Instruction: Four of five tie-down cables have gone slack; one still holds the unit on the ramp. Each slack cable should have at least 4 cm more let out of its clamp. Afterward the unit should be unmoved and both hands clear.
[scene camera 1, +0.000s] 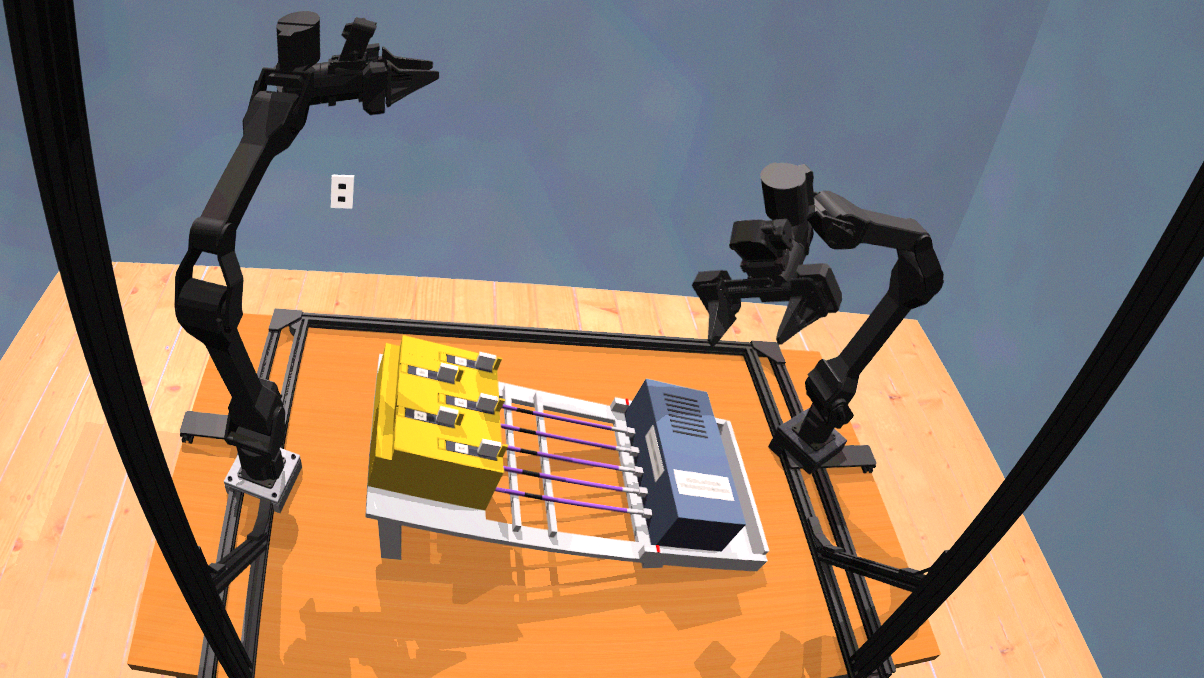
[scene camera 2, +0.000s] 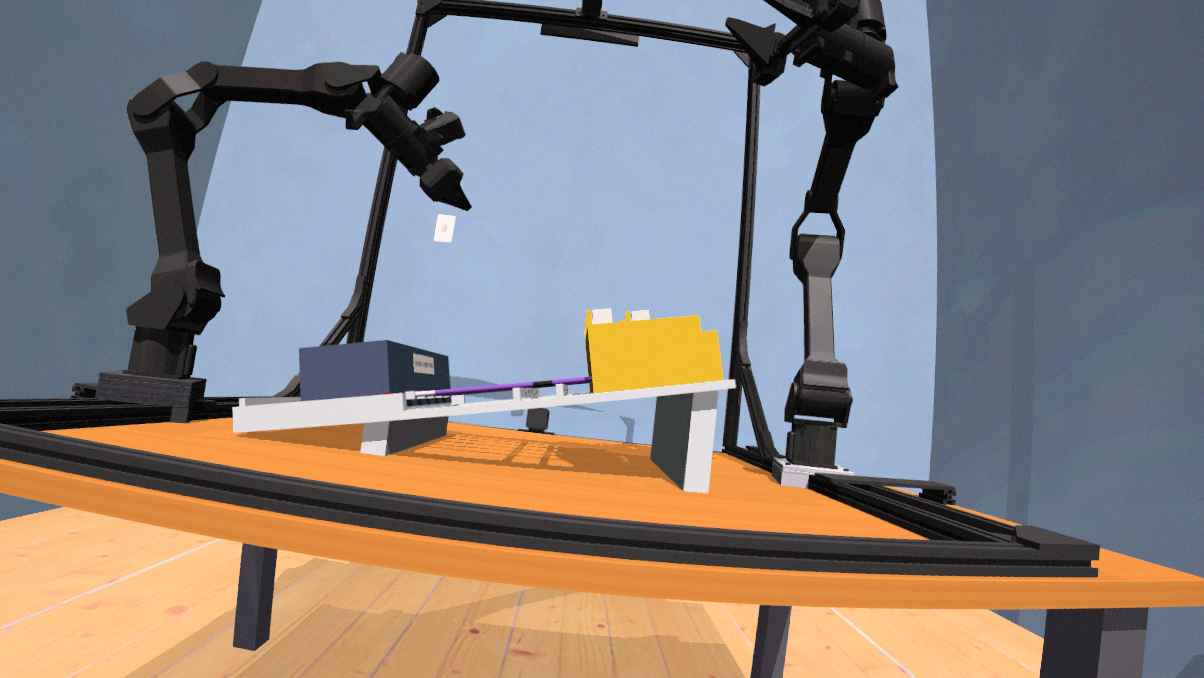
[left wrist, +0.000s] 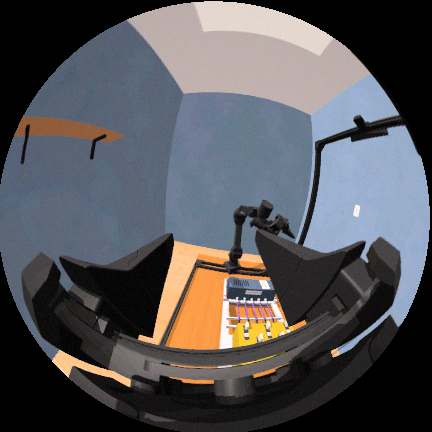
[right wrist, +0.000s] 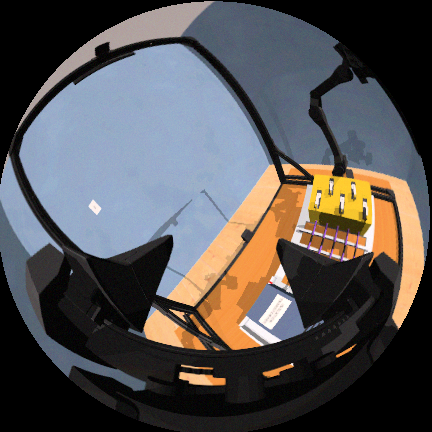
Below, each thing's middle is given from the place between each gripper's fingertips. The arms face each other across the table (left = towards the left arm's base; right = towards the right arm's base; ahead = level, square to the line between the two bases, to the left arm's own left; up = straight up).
Now: right hand 140 mm short of the white ramp leg (scene camera 1: 389, 534), 380 mm to the right of it and 340 mm above it.
Now: left hand 510 mm above the white ramp leg, 220 mm past it and 40 mm to the right of it.
